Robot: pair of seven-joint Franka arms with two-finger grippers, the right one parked.
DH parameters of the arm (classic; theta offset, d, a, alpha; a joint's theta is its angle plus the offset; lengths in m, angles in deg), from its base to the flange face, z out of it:
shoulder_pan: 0 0.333 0 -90
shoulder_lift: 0 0 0 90
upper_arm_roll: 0 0.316 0.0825 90
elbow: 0 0 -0.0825 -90
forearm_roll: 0 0.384 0 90
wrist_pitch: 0 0 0.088 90
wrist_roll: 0 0.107 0 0
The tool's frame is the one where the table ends.
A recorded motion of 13 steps. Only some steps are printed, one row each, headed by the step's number.
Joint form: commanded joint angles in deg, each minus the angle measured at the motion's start. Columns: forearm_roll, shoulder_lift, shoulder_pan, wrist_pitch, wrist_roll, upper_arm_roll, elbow.
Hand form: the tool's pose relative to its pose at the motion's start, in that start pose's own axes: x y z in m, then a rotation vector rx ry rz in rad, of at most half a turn. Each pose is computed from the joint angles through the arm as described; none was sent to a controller.
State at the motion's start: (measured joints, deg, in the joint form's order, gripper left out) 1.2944 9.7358 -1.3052 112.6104 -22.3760 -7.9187 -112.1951
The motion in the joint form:
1: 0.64 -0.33 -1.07 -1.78 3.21 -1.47 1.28
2: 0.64 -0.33 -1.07 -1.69 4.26 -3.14 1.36
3: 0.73 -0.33 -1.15 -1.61 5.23 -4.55 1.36
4: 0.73 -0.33 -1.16 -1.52 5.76 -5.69 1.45
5: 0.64 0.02 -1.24 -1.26 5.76 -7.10 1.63
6: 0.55 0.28 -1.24 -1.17 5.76 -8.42 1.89
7: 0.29 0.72 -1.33 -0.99 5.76 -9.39 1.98
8: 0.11 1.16 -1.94 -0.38 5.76 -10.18 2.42
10: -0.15 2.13 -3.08 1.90 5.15 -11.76 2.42
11: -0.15 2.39 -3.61 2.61 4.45 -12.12 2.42
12: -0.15 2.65 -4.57 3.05 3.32 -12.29 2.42
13: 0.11 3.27 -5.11 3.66 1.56 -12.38 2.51
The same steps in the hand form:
1: -0.0096 0.0221 -0.0113 0.0144 0.0029 0.1035
2: -0.0161 0.0370 -0.0124 0.0131 0.0062 0.1509
3: -0.0224 0.0500 -0.0127 0.0139 0.0085 0.1944
4: -0.0273 0.0602 -0.0138 0.0125 0.0118 0.2237
5: -0.0327 0.0738 -0.0126 0.0089 0.0129 0.2492
6: -0.0379 0.0856 -0.0127 0.0052 0.0138 0.2717
7: -0.0420 0.0954 -0.0097 0.0002 0.0090 0.2886
8: -0.0466 0.1089 -0.0102 -0.0082 0.0173 0.3117
10: -0.0566 0.1348 -0.0046 -0.0264 0.0347 0.3465
11: -0.0604 0.1430 -0.0031 -0.0309 0.0412 0.3497
12: -0.0662 0.1529 -0.0010 -0.0323 0.0433 0.3494
13: -0.0676 0.1592 0.0034 -0.0326 0.0449 0.3314

